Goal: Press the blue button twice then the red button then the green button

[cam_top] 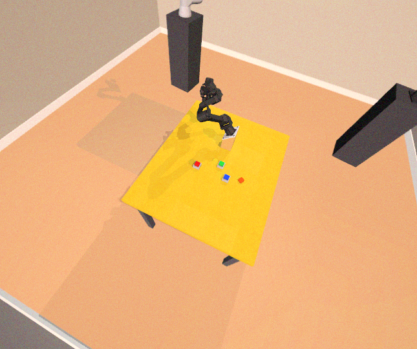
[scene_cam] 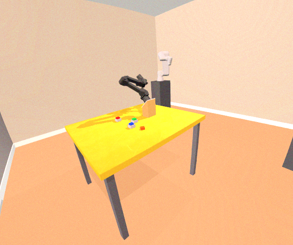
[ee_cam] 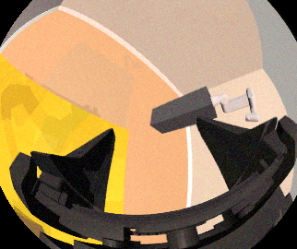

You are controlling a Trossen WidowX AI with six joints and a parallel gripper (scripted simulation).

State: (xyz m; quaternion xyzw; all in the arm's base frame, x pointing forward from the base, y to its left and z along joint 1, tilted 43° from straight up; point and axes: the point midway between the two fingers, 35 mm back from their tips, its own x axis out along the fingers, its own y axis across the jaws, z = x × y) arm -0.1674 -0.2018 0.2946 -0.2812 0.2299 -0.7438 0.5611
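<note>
My gripper tip is now 45 cm short of the blue button, 51 cm to the right of it and 21 cm above it. Round my gripper tip: red button: 48 cm ahead, 28 cm to the left, 21 cm below; small orange block: 40 cm ahead, 61 cm to the left, 23 cm below; green button: 37 cm ahead, 43 cm to the left, 21 cm below.
</note>
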